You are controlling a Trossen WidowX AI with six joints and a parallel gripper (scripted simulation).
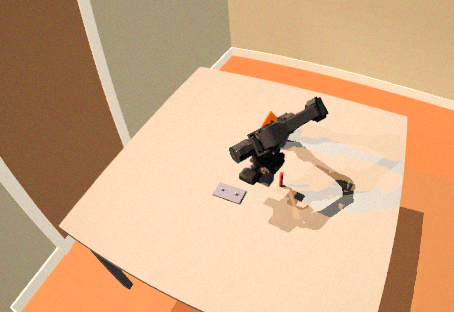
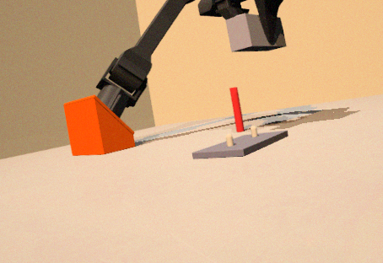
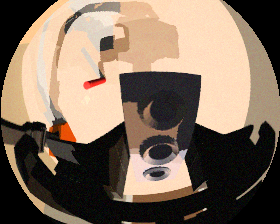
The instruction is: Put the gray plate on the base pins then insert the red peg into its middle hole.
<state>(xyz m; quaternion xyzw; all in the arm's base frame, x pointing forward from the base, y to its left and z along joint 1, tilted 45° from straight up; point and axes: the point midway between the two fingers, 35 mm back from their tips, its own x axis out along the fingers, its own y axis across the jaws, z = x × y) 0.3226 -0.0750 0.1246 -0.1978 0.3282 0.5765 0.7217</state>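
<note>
My gripper tip is now 13 cm to the left of the gray base, 13 cm above it and 1 cm short of it. From my gripper tip the other things lie so: red peg 10 cm below, 9 cm behind, 6 cm to the left; gray plate 3 cm above.
</note>
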